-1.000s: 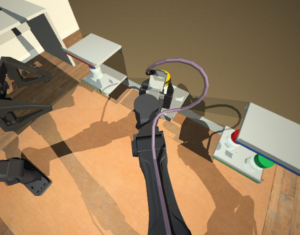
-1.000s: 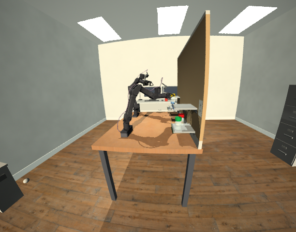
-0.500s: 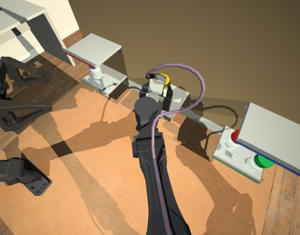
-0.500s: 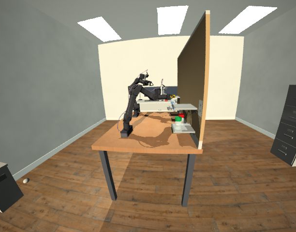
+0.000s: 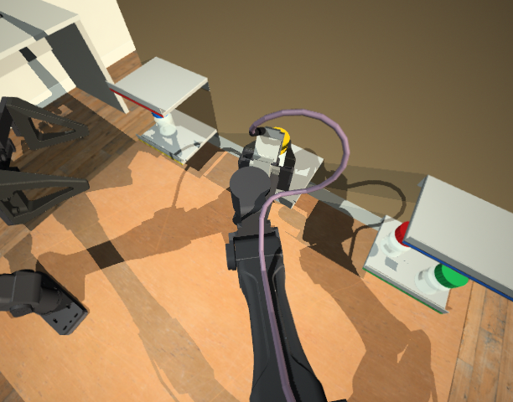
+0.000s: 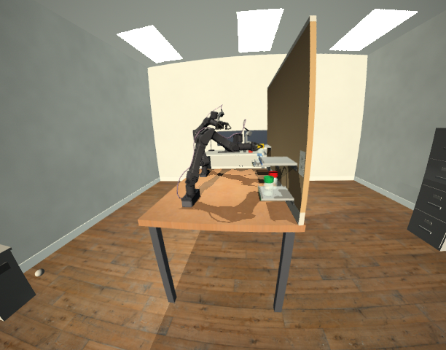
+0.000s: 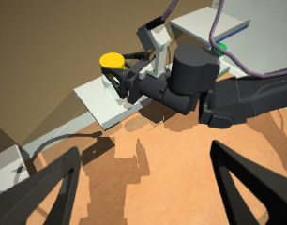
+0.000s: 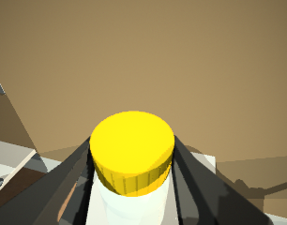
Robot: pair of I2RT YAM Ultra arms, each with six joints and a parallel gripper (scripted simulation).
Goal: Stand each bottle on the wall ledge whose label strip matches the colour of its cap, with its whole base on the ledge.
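My right hand is 5 cm above the yellow-capped bottle. From my right hand the other things lie so: red-capped bottle 1 cm ahead, 34 cm to the right, 18 cm below; then blue-capped bottle 8 cm ahead, 43 cm to the left, 18 cm below; then brown wall 14 cm ahead, 2 cm to the right, 12 cm above.
The yellow-capped bottle is 270 mm ahead of my left hand, 150 mm to the right of it and 190 mm below it. Also, from my left hand: red-capped bottle (280 mm ahead, 490 mm to the right, 330 mm below); blue-capped bottle (340 mm ahead, 280 mm to the left, 330 mm below); brown wall (410 mm ahead, 170 mm to the right, 30 mm below).
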